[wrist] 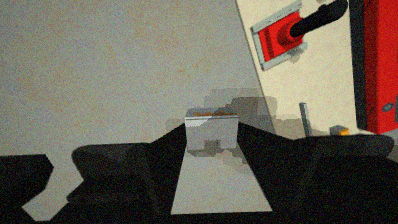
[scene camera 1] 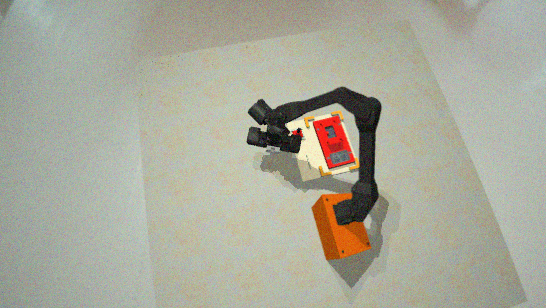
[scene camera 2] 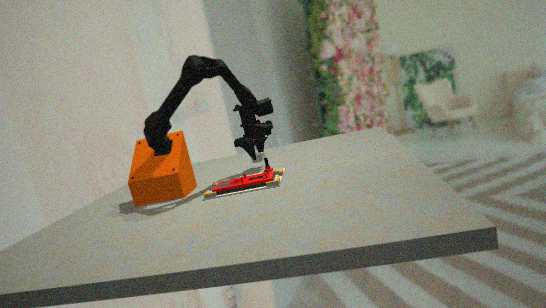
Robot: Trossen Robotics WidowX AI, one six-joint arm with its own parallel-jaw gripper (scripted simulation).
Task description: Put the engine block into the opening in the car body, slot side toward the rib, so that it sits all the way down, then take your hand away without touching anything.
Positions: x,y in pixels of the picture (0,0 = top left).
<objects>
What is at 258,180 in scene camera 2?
A red car body.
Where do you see a red car body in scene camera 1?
335,146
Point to a cream base plate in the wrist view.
At 308,91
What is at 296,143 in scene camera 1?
My gripper.
</objects>
